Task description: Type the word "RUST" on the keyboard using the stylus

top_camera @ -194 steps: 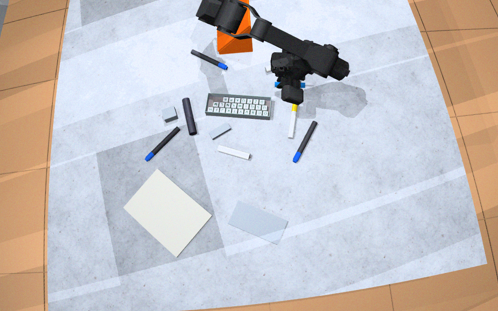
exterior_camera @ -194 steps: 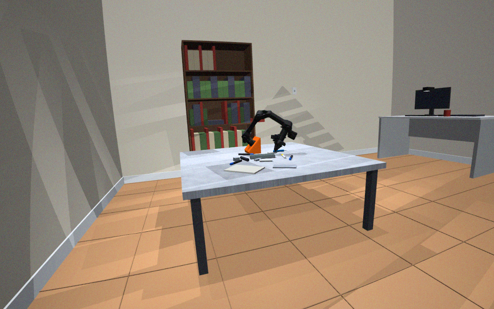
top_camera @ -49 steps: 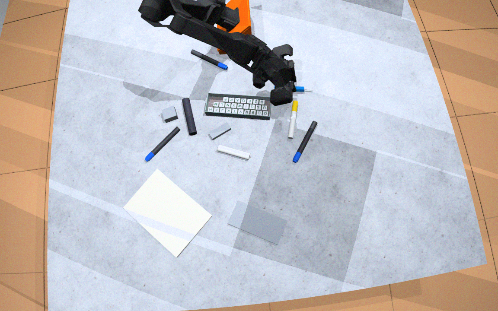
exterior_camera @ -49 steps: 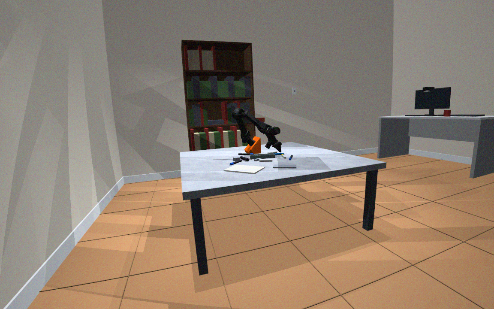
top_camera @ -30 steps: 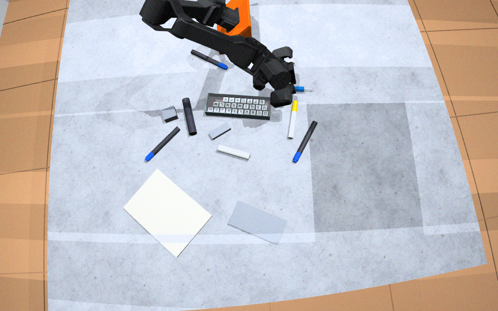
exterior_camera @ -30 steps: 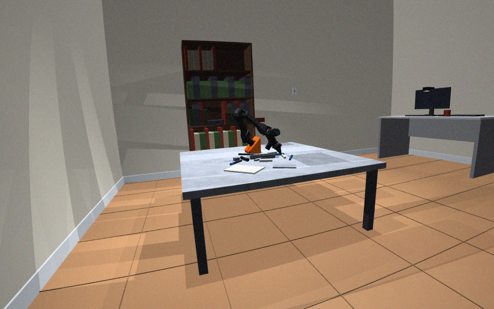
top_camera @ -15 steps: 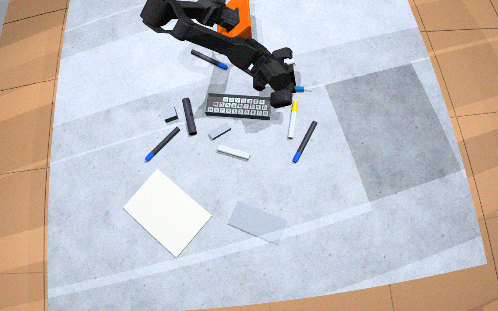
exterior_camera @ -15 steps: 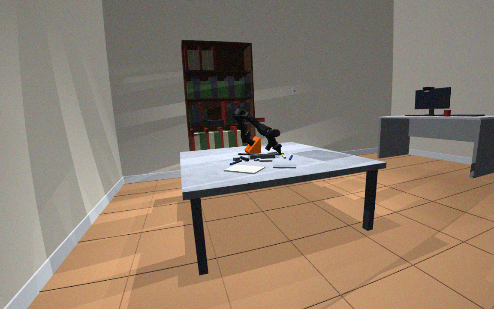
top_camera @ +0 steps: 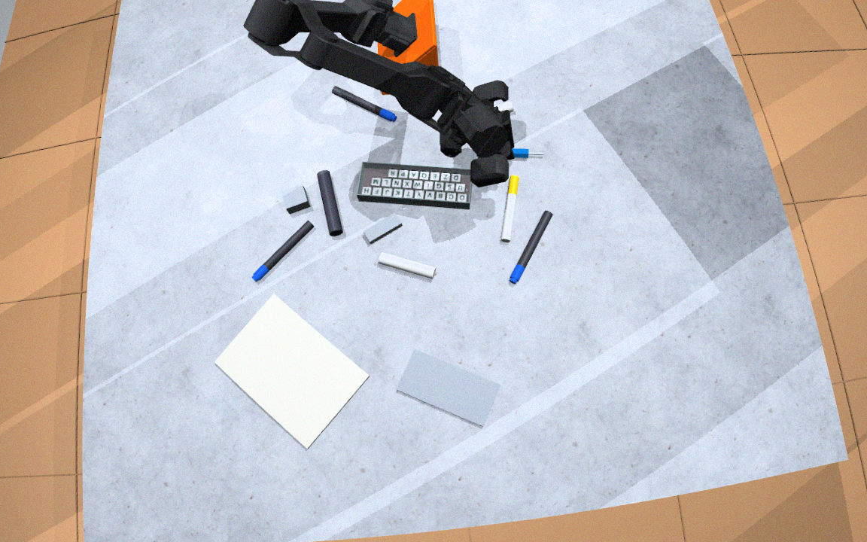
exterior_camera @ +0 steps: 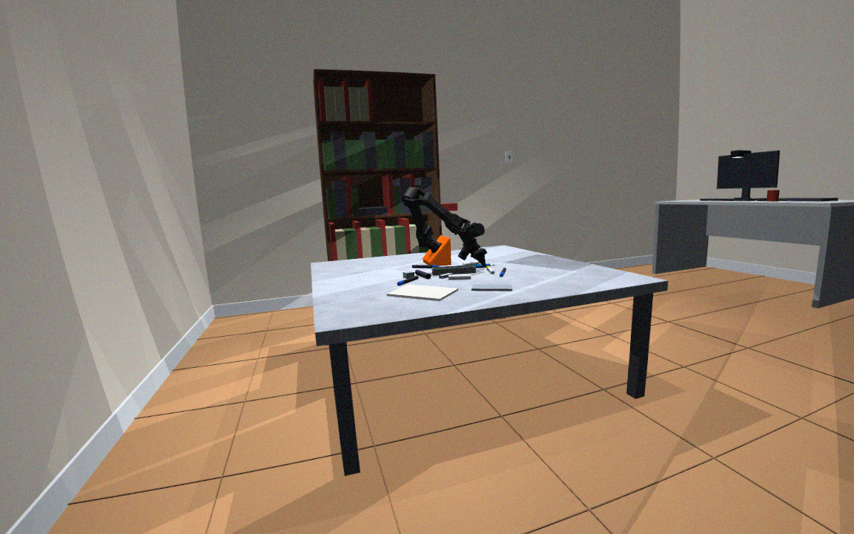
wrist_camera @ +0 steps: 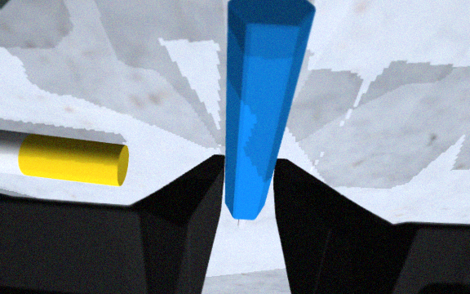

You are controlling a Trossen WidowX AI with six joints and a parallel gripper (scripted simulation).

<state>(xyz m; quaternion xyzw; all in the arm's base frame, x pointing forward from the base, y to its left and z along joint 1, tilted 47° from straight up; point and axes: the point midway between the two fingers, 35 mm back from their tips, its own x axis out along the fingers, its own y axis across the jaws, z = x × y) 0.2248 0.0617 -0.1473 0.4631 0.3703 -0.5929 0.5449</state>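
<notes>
Right now my gripper tip is 190 mm to the left of the T key and 60 mm short of it. From my gripper tip the other things lie so: yellow-capped marker (90 mm ahead, 10 mm to the right); blue stylus (20 mm to the left); dark cylinder (330 mm to the right, 60 mm ahead).
</notes>
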